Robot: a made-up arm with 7 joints. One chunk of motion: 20 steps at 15 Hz.
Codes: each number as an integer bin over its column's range. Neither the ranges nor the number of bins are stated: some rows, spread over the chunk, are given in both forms.
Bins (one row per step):
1: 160 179 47 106 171 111
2: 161 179 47 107 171 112
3: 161 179 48 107 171 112
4: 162 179 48 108 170 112
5: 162 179 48 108 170 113
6: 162 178 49 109 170 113
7: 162 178 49 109 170 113
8: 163 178 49 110 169 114
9: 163 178 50 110 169 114
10: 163 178 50 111 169 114
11: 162 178 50 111 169 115
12: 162 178 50 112 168 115
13: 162 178 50 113 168 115
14: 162 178 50 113 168 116
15: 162 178 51 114 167 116
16: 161 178 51 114 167 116
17: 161 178 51 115 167 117
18: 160 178 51 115 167 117
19: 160 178 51 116 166 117
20: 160 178 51 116 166 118
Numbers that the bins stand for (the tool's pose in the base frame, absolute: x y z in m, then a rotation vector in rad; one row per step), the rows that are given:
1: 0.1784 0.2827 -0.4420 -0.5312 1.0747 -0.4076
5: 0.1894 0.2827 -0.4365 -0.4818 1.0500 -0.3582
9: 0.1949 0.2773 -0.4255 -0.4324 1.0253 -0.3335
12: 0.1894 0.2773 -0.4255 -0.3829 1.0006 -0.3088
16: 0.1839 0.2773 -0.4200 -0.3335 0.9759 -0.2841
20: 0.1784 0.2773 -0.4200 -0.2841 0.9512 -0.2347
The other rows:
2: 0.1839 0.2827 -0.4420 -0.5065 1.0747 -0.3829
3: 0.1839 0.2827 -0.4365 -0.5065 1.0747 -0.3829
4: 0.1894 0.2827 -0.4365 -0.4818 1.0500 -0.3829
6: 0.1894 0.2773 -0.4310 -0.4571 1.0500 -0.3582
7: 0.1894 0.2773 -0.4310 -0.4571 1.0500 -0.3582
8: 0.1949 0.2773 -0.4310 -0.4324 1.0253 -0.3335
10: 0.1949 0.2773 -0.4255 -0.4076 1.0253 -0.3335
11: 0.1894 0.2773 -0.4255 -0.4076 1.0253 -0.3088
13: 0.1894 0.2773 -0.4255 -0.3582 1.0006 -0.3088
14: 0.1894 0.2773 -0.4255 -0.3582 1.0006 -0.2841
15: 0.1894 0.2773 -0.4200 -0.3335 0.9759 -0.2841
17: 0.1839 0.2773 -0.4200 -0.3088 0.9759 -0.2594
18: 0.1784 0.2773 -0.4200 -0.3088 0.9759 -0.2594
19: 0.1784 0.2773 -0.4200 -0.2841 0.9512 -0.2594

